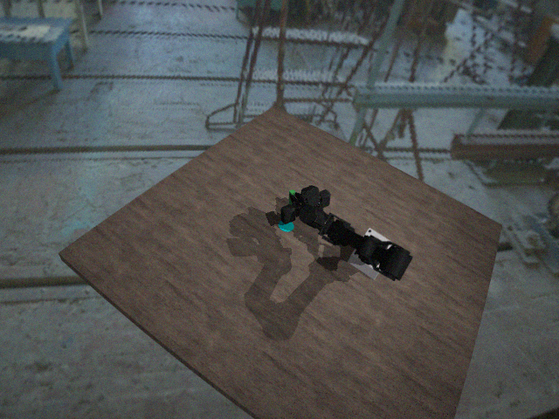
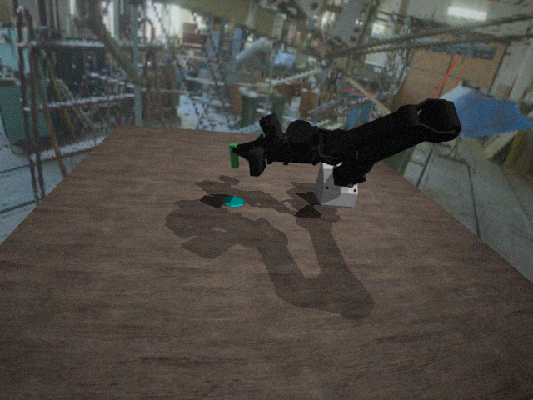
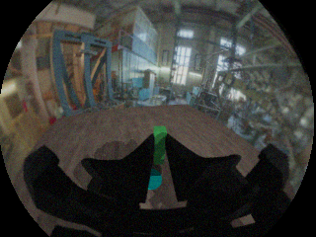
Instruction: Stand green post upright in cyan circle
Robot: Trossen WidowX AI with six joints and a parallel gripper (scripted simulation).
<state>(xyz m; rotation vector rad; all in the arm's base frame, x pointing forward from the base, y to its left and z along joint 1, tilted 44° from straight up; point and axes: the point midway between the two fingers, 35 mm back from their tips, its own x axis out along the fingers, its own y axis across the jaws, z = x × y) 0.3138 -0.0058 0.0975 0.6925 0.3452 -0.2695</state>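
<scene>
Now: the cyan circle 15 cm below my gripper tip, 1 cm to the left of it and 1 cm behind it. Round my gripper tip: green post: 2 cm below.
</scene>
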